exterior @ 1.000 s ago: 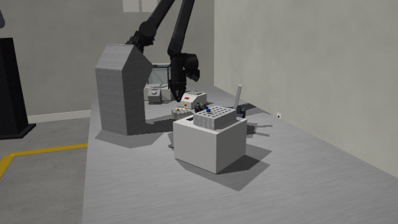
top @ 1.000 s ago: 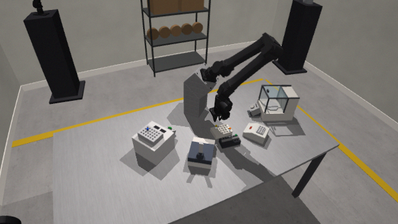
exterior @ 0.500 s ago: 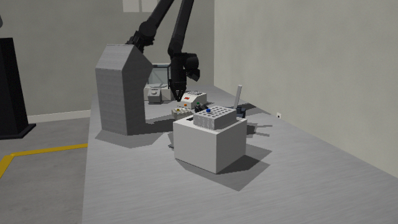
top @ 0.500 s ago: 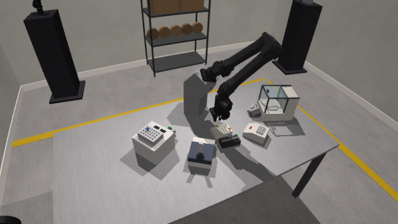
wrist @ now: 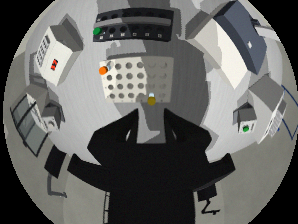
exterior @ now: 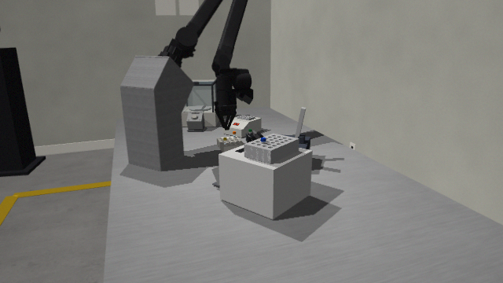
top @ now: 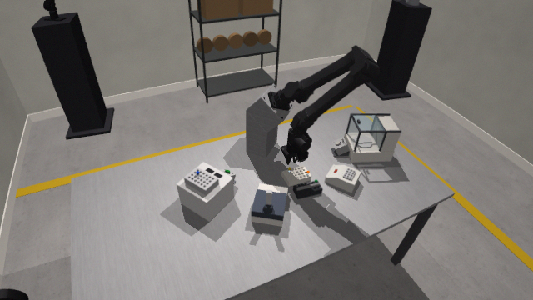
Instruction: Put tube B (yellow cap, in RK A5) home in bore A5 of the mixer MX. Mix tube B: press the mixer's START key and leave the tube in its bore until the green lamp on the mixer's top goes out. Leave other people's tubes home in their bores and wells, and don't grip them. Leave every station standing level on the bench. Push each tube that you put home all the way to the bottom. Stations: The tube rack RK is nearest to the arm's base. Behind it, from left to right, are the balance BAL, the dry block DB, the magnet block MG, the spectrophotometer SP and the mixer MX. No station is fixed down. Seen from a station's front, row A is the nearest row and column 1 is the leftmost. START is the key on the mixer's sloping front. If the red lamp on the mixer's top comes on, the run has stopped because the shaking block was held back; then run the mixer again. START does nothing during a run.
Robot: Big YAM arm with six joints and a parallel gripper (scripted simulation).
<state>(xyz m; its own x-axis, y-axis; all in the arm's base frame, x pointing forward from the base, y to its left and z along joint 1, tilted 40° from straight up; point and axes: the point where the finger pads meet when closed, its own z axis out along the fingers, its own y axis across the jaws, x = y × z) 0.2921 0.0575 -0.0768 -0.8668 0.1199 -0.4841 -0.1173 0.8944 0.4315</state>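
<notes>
The tube rack RK lies 80 mm below my hand, 30 mm to the left of it and 20 mm ahead of it. From my hand the other things lie so: black magnet block (130 mm ahead, 80 mm below, 50 mm to the left); dry block (260 mm to the left, 100 mm ahead, 70 mm below); green start key (310 mm to the right, 40 mm behind, 30 mm below).
</notes>
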